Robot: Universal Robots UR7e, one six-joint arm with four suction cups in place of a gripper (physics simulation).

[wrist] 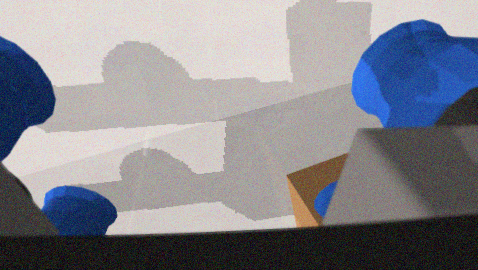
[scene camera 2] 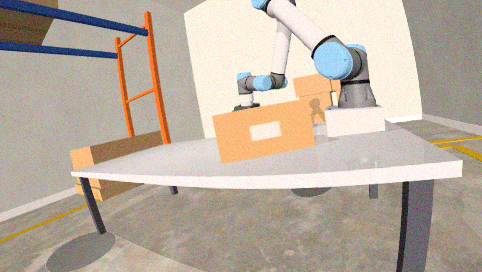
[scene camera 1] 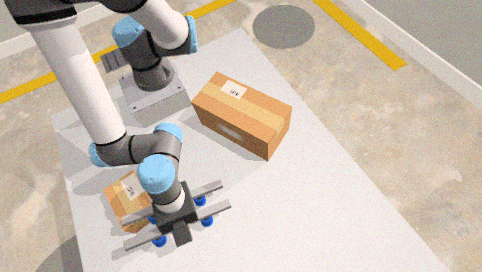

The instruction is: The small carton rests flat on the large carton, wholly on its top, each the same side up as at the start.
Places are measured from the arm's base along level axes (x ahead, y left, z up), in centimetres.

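Pixels of known places: hand, tool point: (wrist: 211, 154); arm's base, link origin: (scene camera 2: 356, 106) (scene camera 1: 155, 77).
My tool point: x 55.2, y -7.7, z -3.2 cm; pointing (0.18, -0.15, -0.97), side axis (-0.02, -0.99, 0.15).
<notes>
For each thing: its middle in the pictures, then the offset to it from my tool point. Level surfaces: height alone.
- large carton, body centre: (scene camera 2: 262, 129) (scene camera 1: 242, 116) dy +31.1, dx -24.1, dz +1.3 cm
- small carton, body centre: (wrist: 370, 246) (scene camera 1: 133, 201) dy -13.3, dx -13.0, dz -2.5 cm
- white table, surface height: dz -6.3 cm
The large carton (scene camera 1: 245, 107) (scene camera 2: 264, 131) stands on the table, taped side up with a label on top. The small carton (scene camera 1: 117, 201) (wrist: 311, 174) rests on the table near its left side in scene camera 1, label up, partly covered by the gripper; part of its top and side shows in the wrist view. It does not show in scene camera 2. My suction gripper (scene camera 1: 180, 219) (scene camera 2: 246, 106) (wrist: 212, 145) hangs above the table, beside and partly over the small carton. Its blue cups face down with no carton attached.
The white table (scene camera 1: 300, 215) (scene camera 2: 350, 155) carries the arm's grey base (scene camera 1: 155, 102) (scene camera 2: 355, 121) behind the gripper. The arm reaches over the table's left part. Stacked boxes (scene camera 2: 312, 86) stand behind the table. An orange and blue rack (scene camera 2: 157, 92) and long boxes (scene camera 2: 120, 160) stand at the left.
</notes>
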